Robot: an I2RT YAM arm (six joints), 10 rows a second.
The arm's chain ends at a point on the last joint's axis. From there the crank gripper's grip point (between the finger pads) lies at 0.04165 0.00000 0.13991 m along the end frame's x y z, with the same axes.
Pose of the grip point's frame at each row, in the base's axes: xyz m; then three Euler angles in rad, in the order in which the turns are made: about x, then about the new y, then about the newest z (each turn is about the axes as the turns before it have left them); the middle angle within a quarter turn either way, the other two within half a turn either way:
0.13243 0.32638 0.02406 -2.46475 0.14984 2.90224
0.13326 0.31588 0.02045 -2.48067 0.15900 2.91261
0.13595 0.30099 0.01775 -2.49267 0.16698 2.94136
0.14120 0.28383 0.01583 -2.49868 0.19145 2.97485
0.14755 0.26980 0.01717 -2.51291 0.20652 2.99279
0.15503 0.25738 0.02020 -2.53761 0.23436 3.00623
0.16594 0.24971 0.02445 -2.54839 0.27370 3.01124
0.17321 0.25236 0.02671 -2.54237 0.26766 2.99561
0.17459 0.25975 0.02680 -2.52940 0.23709 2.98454
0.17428 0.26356 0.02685 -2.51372 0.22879 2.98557
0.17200 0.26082 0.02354 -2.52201 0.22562 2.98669
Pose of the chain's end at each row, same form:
0.15155 0.24365 0.14280 -2.46475 0.14984 2.90224
0.15116 0.23460 0.14038 -2.48067 0.15900 2.91261
0.15295 0.22011 0.13808 -2.49267 0.16698 2.94136
0.15490 0.20233 0.13616 -2.49868 0.19145 2.97485
0.15918 0.18930 0.13839 -2.51291 0.20652 2.99279
0.16268 0.17928 0.14329 -2.53761 0.23436 3.00623
0.16788 0.17266 0.14842 -2.54839 0.27370 3.01124
0.17595 0.17512 0.15055 -2.54237 0.26766 2.99561
0.18172 0.18138 0.14975 -2.52940 0.23709 2.98454
0.18262 0.18327 0.14848 -2.51372 0.22879 2.98557
0.18081 0.18152 0.14578 -2.52201 0.22562 2.98669

